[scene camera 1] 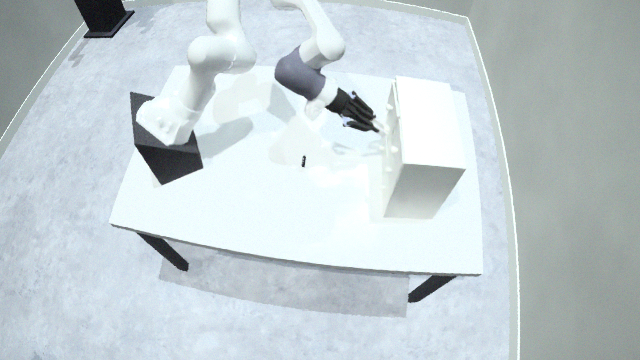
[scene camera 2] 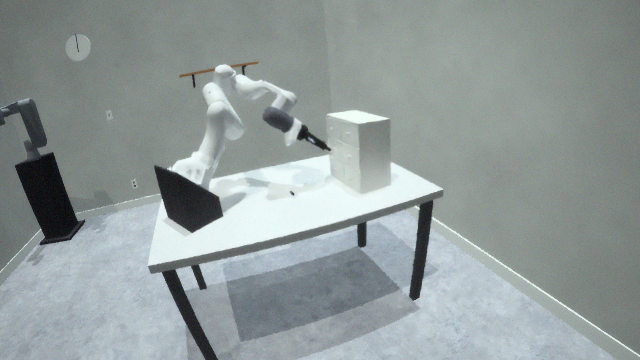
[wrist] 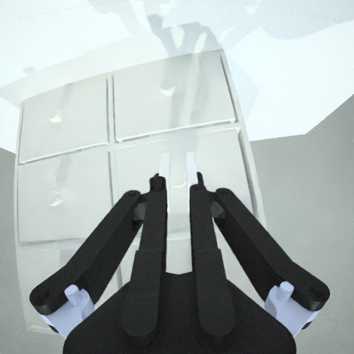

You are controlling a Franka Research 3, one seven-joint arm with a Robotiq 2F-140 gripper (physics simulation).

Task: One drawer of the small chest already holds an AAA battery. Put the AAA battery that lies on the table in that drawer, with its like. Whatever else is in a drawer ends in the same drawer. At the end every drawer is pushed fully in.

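The AAA battery (scene camera 1: 303, 161) (scene camera 2: 292, 193) is small and dark and lies on the white table (scene camera 1: 210, 200) (scene camera 2: 240, 225). The small white chest (scene camera 1: 432, 122) (scene camera 2: 374, 155) (wrist: 65, 220) has two columns of three drawers with small knobs. My gripper (scene camera 1: 381, 127) (scene camera 2: 330, 150) (wrist: 177, 164) is at the chest's front, at the middle drawer of the column farther from scene camera 2. Its pale fingertips are shut on that drawer's knob (wrist: 179, 185), one on each side. The drawer fronts look about flush. The battery inside a drawer is hidden.
The arm's black base block (scene camera 1: 170, 160) (scene camera 2: 187, 200) stands at the table's other end. The arm reaches over the table from there. A wall shelf (scene camera 2: 220, 68) and another arm on a black pedestal (scene camera 2: 47, 195) stand apart from the table.
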